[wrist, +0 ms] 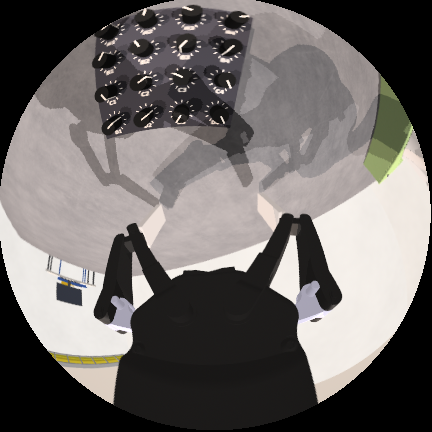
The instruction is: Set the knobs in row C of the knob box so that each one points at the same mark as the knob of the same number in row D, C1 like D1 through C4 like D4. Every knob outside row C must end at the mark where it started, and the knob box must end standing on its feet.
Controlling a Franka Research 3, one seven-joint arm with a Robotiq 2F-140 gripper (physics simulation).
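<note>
The dark knob box (162, 65) lies face up at the top of the wrist view; its feet are hidden. In row C, the line on C1 (109, 93) lies at its lower left, C2 (145, 82) has a slanted line, C3 (185, 78) points upper left, and C4 (223, 80) points lower right. In row D, D1 (115, 123) and D2 (147, 116) have lines slanting from lower left to upper right, D3 (181, 114) points lower left and D4 (218, 113) lower right. My gripper (209, 206) is wide open and empty, below the box in the view.
Rows A and B fill the upper part of the box. The grey table (60, 220) carries shadows of the arm and gripper, partly across the box. A green block-like object (387, 125) stands at the right edge. A small rack with a dark panel (69, 294) is beyond the table, lower left.
</note>
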